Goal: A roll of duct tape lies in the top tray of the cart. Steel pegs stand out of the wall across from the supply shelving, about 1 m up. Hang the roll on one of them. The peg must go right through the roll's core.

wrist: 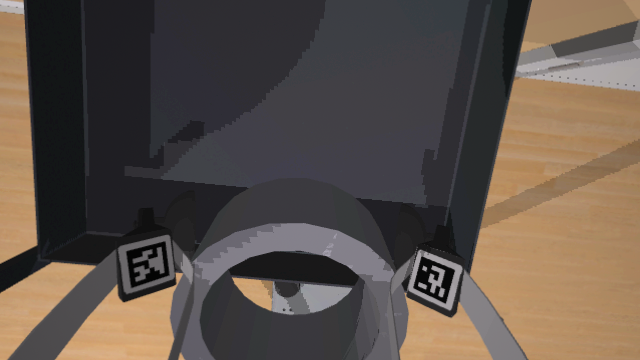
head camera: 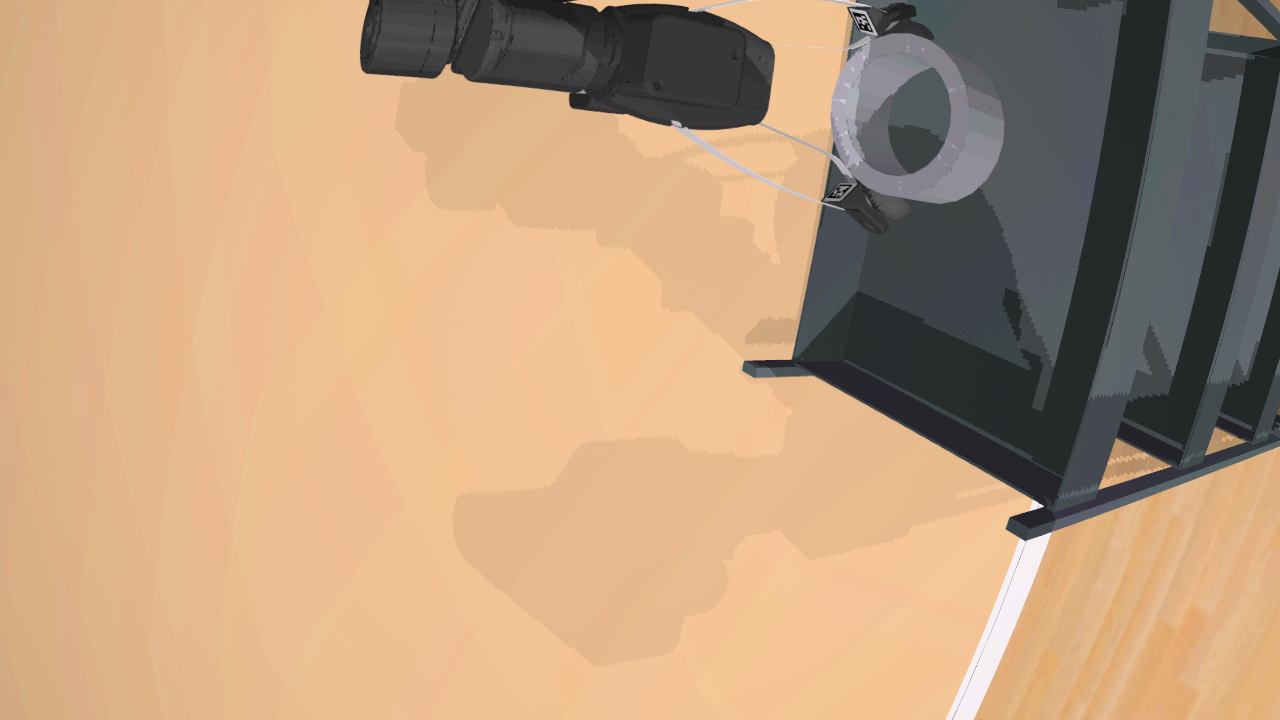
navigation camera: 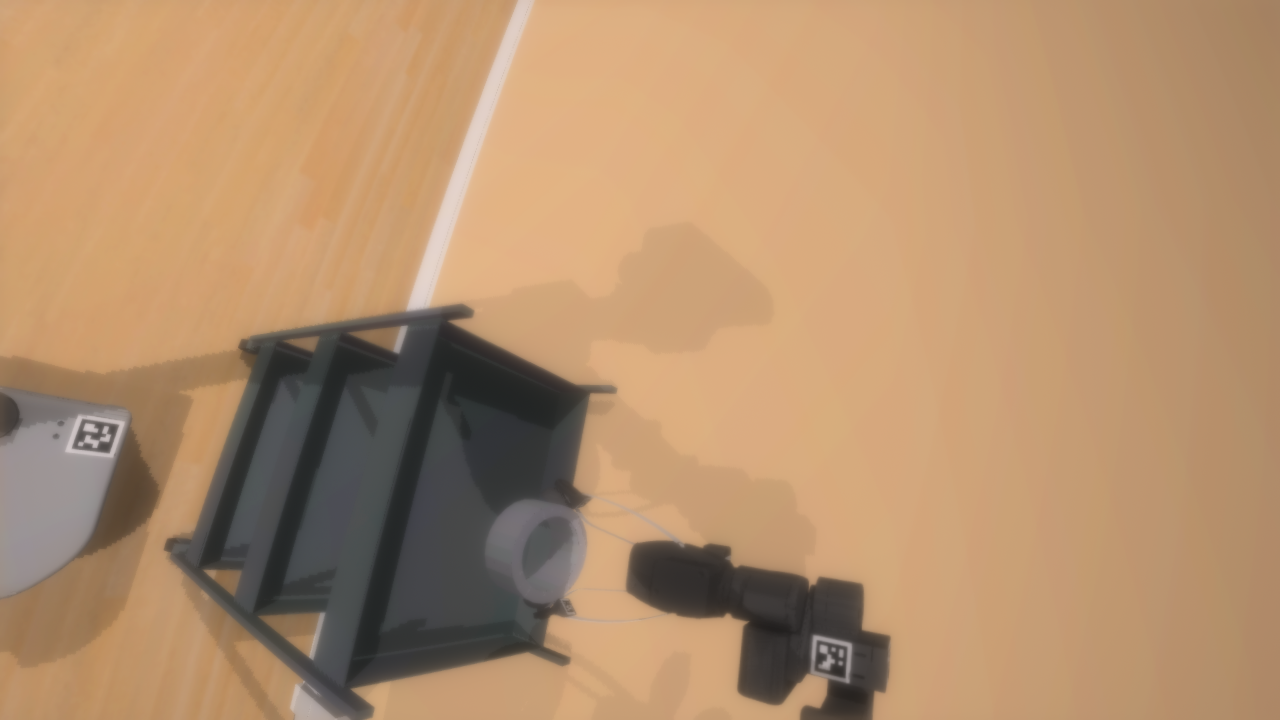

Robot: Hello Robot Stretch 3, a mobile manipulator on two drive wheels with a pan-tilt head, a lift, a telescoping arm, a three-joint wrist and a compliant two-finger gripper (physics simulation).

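Frame: origin at the robot's base, x right, y ahead, z up, level; centimetres.
Seen in the pictures: gripper, fingertip midpoint: (head camera: 912,121) (navigation camera: 537,544).
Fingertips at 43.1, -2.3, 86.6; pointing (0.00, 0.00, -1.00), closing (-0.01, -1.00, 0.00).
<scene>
A point is followed by its place in that frame, as x, y, z.
The roll of duct tape (head camera: 982,125) {35.5, -2.5, 88.9} (navigation camera: 506,550) {35.4, -2.1, 89.6} (wrist: 295,202) is a pale grey ring with a wide open core. My gripper (head camera: 890,118) {43.1, -2.3, 86.6} (navigation camera: 556,552) {43.1, -2.3, 86.6} (wrist: 298,223) {43.1, -2.3, 86.6} is shut on the roll, with one finger pad on each side of its outer face. In the wrist view the core opening faces the camera, and floor shows through it. In the head and navigation views the roll appears over the top tray (head camera: 930,432) {48.2, 21.8, 71.9} (navigation camera: 393,492) {36.8, 0.5, 66.2} (wrist: 56,150) of the dark cart, near one edge. The height between roll and tray is hard to tell. The steel pegs do not show.
The cart's lower trays (head camera: 1172,295) {42.0, 6.9, 39.8} (navigation camera: 295,483) {35.8, -2.0, 39.8} show beside the top one. A plain tan wall (head camera: 313,358) {69.6, 21.0, 117.3} (navigation camera: 984,268) {70.5, 40.1, 134.2} with a white baseboard (head camera: 998,617) {70.4, 68.8, 8.1} (navigation camera: 469,152) {71.7, 99.0, 5.6} lies beyond the cart. My grey base (navigation camera: 53,510) {11.0, -12.0, 16.0} is at the left of the navigation view.
</scene>
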